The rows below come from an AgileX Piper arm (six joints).
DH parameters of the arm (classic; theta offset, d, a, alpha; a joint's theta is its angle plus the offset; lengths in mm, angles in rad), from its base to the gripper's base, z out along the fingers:
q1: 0 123 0 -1.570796
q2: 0.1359 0 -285.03 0
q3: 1.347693 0 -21.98 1.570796
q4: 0 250.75 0 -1.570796
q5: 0 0 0 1.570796
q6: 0 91 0 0
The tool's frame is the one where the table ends.
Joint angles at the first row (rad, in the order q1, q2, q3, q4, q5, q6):
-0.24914 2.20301 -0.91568 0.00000 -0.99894 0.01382
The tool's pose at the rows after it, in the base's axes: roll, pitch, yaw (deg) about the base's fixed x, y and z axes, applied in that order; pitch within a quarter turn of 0, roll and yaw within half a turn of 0; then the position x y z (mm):
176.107, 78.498, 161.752, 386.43, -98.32, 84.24
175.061, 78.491, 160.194, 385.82, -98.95, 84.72
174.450, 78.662, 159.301, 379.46, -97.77, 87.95
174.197, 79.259, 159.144, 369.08, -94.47, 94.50
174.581, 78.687, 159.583, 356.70, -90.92, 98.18
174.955, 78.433, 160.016, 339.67, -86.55, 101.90
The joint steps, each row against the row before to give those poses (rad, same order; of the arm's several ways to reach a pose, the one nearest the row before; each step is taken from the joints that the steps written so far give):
0.00000 0.00000 -0.00093 0.00001 0.00001 -0.00001
0.00001 -0.00227 0.00214 0.01000 -0.00004 0.00001
0.00000 -0.02064 0.03048 0.00544 -0.01302 -0.00001
0.00172 -0.03740 0.05097 0.00000 -0.02403 0.00000
0.00114 -0.03678 0.05689 -0.00001 -0.01005 0.00000
-0.00001 -0.04291 0.07638 -0.00136 -0.02892 0.00001

